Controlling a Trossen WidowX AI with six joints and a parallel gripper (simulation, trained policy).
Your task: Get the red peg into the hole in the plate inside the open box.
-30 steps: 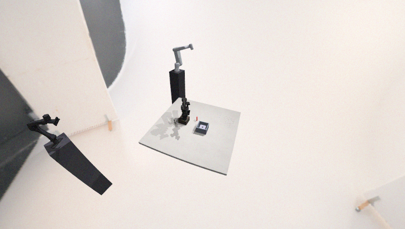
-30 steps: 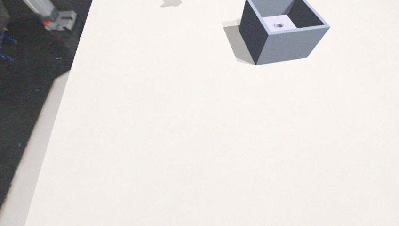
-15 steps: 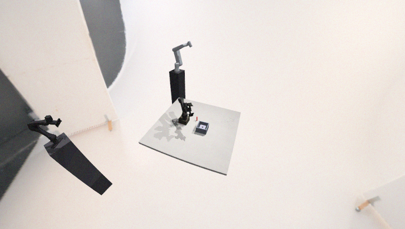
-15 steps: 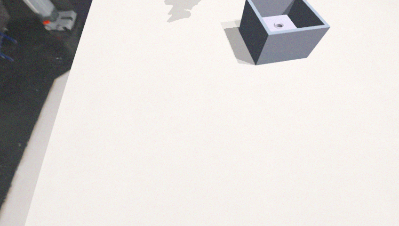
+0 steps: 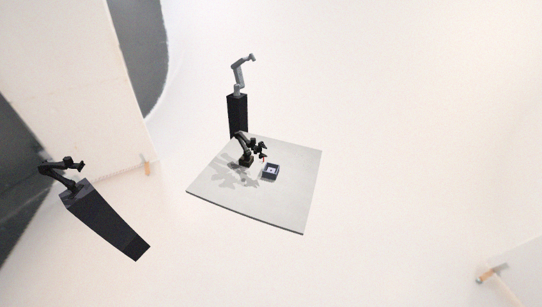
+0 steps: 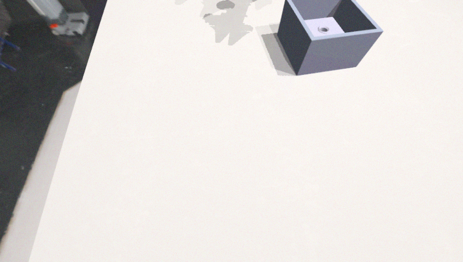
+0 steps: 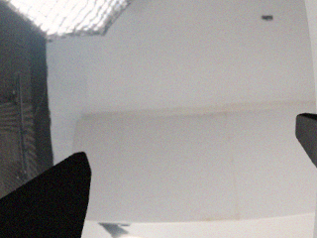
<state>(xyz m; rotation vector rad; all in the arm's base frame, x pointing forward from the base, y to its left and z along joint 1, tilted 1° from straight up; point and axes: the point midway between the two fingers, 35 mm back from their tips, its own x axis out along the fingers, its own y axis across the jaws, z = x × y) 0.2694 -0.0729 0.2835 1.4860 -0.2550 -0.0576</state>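
Now: the red peg 160 mm behind my gripper tip, 220 mm to the left of it and 320 mm below it. Also, from my gripper tip: grey-blue box (20 mm ahead, 80 mm to the left, 330 mm below).
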